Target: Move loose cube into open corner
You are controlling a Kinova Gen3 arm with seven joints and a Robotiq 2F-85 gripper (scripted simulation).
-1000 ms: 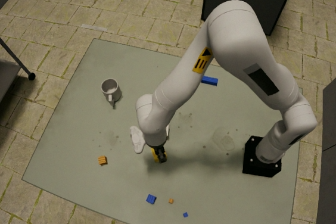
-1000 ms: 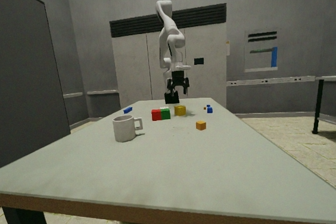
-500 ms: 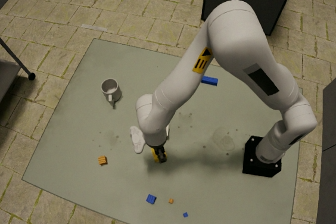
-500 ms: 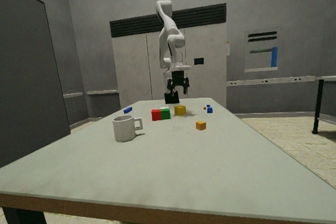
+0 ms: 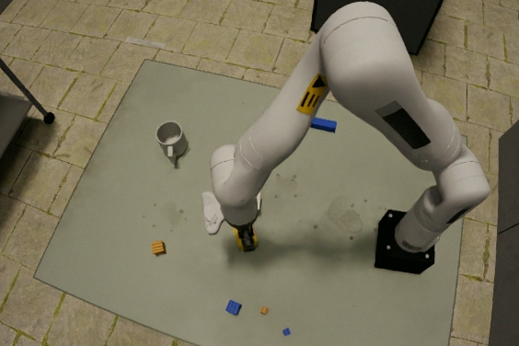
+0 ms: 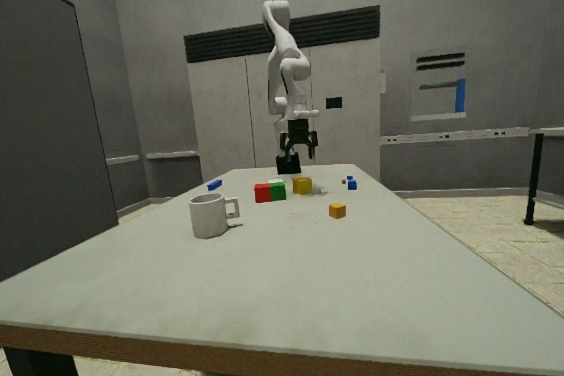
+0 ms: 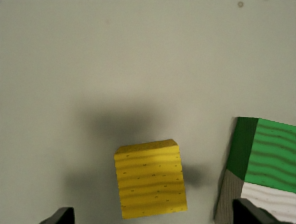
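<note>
My gripper is now 100 mm above the yellow cube. From my hand the other things lie so: green cube: 100 mm below, 80 mm ahead, 70 mm to the right; then white cube: 100 mm below, 90 mm to the right, 30 mm ahead; then red cube: 120 mm to the right, 100 mm below, 100 mm ahead.
</note>
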